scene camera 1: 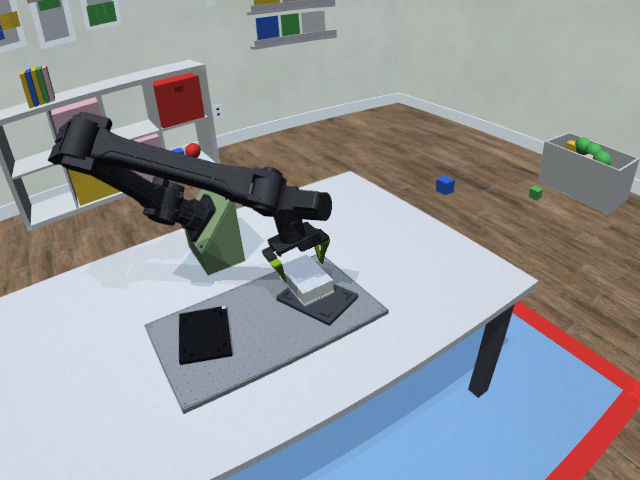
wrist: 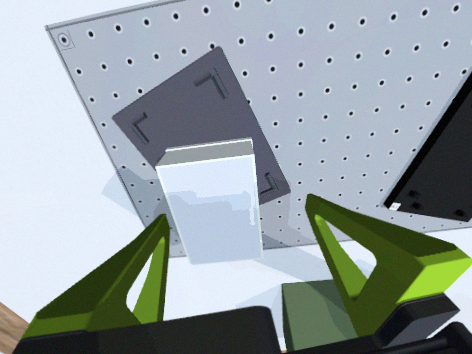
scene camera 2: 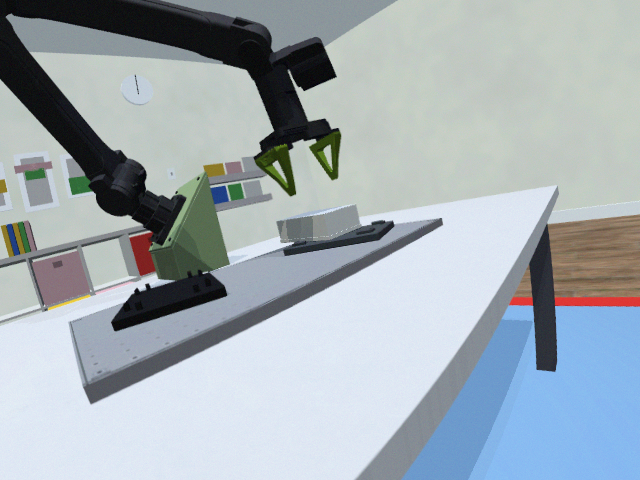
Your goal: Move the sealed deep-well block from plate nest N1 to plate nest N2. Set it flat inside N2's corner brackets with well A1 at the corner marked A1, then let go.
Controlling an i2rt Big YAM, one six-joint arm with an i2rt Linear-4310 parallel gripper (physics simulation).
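Frame: origin at the arm's base, x right, y ahead, z up, level; centimetres.
Seen in the pictures: gripper, between the fingertips: point(scene camera 1: 303, 271) point(wrist: 238, 210) point(scene camera 2: 315, 186); arm's base, origin of its link: point(scene camera 1: 202, 218) point(scene camera 2: 170, 220).
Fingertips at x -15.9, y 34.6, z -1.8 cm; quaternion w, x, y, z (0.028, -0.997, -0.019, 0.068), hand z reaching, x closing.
Note:
Offsets run from my fingertips to a thing's top centre. Level surfaces: height alone.
The sealed deep-well block {dx -2.2, dy -4.6, dz -3.9 cm} point(scene camera 1: 310, 276) point(scene camera 2: 317, 223) point(wrist: 215, 210), pale with a white top, rests on the dark grey nest N1 {dx -3.0, dy -0.1, dz -8.1 cm} point(scene camera 1: 338, 305) point(wrist: 190, 107). It is turned askew to the nest, over its arm-side part, and overhangs it; three corner brackets show uncovered. My gripper point(scene camera 1: 303, 271) point(scene camera 2: 313, 186) point(wrist: 238, 210) is open and empty, with its green fingertips above the block; in the wrist view they stand left and right of it. The black nest N2 {dx +25.9, dy -0.9, dz -7.7 cm} point(scene camera 1: 205, 335) point(scene camera 2: 170, 302) point(wrist: 445, 160) holds no block. A white mark {dx +19.0, dy -7.1, dz -8.6 cm} point(scene camera 1: 223, 307) point(wrist: 394, 206) is at one corner.
Both nests stand on a grey perforated board {dx +11.8, dy +0.1, dz -9.8 cm} point(scene camera 1: 258, 330) point(scene camera 2: 258, 289) point(wrist: 340, 110) on the white table {dz -11.1 cm} point(scene camera 1: 423, 268) point(scene camera 2: 320, 351). The arm's green angled base point(scene camera 1: 222, 245) point(scene camera 2: 199, 242) point(wrist: 315, 315) stands behind the board, between the nests in scene camera 2.

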